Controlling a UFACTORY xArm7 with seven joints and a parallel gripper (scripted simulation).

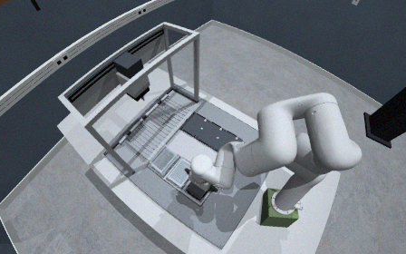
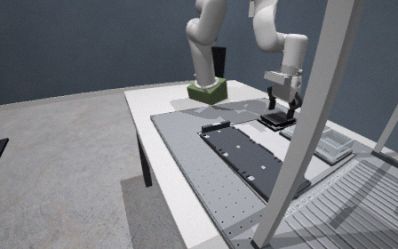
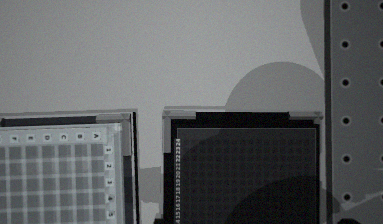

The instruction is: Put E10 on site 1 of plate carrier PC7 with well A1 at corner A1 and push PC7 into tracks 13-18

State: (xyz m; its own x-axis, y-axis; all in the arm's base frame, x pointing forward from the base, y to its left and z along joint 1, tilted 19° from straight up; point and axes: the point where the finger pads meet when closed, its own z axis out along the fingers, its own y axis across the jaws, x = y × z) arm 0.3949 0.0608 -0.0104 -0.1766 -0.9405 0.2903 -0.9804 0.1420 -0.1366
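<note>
The nest S1 lies 40 mm below my hand. From my hand the other things lie so: frame post: 450 mm to the right, 250 mm ahead, 200 mm above; then plate carrier PC7: 280 mm to the right, 80 mm ahead, 30 mm below.
</note>
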